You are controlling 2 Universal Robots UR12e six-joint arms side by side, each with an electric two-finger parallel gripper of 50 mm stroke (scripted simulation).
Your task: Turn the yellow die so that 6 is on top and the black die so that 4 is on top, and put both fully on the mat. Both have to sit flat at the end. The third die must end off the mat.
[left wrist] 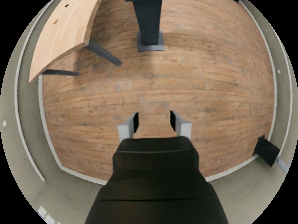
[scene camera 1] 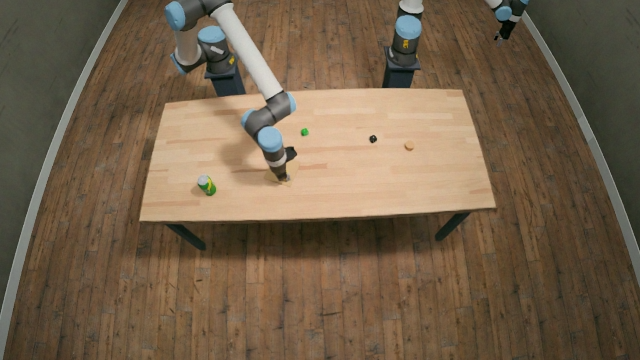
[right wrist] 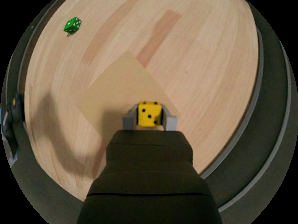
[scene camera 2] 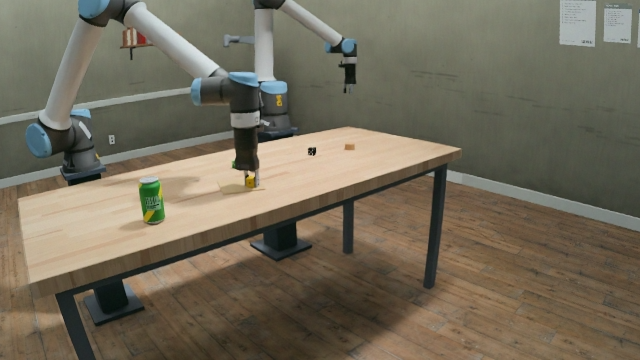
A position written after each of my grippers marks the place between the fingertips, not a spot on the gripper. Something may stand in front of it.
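Note:
There is a tan mat point(right wrist: 125, 82), though in the left wrist view the mat is out of frame. As for my own hands, I see my left gripper point(left wrist: 154, 117), and I see my right gripper point(scene camera 2: 252, 185), which the right wrist view shows too, my right gripper being at point(right wrist: 149, 110) there.

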